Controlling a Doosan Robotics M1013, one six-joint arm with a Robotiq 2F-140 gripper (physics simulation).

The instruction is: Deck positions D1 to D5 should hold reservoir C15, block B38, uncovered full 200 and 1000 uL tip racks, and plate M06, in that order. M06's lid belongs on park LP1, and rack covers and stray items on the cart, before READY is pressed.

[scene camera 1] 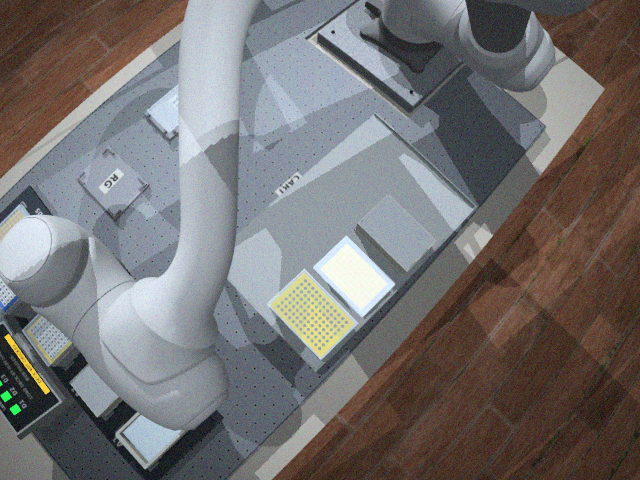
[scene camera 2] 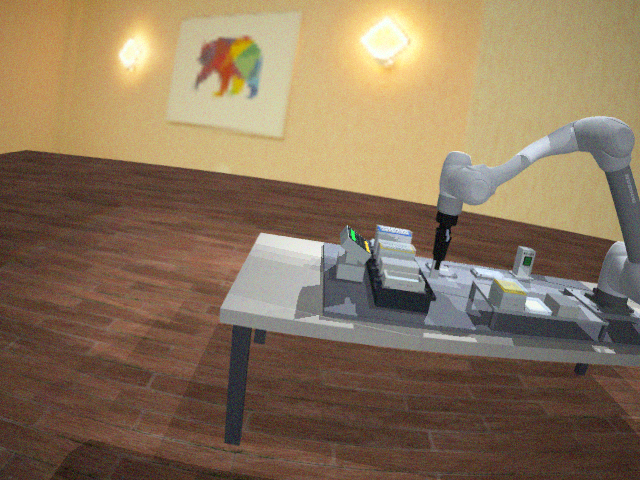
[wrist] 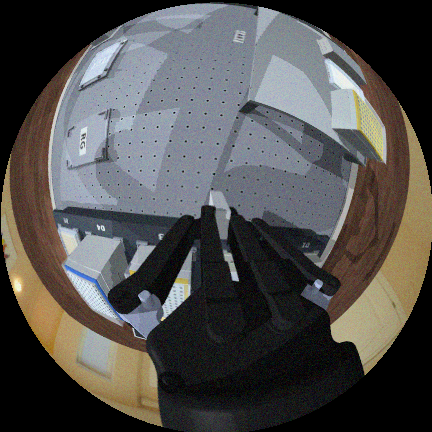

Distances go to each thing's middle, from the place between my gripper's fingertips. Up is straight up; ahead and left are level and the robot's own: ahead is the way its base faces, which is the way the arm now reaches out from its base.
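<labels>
RG pad [scene camera 1: 131,185]: my gripper 4 cm above it, 12 cm past it, 27 cm to the left of it.
</labels>
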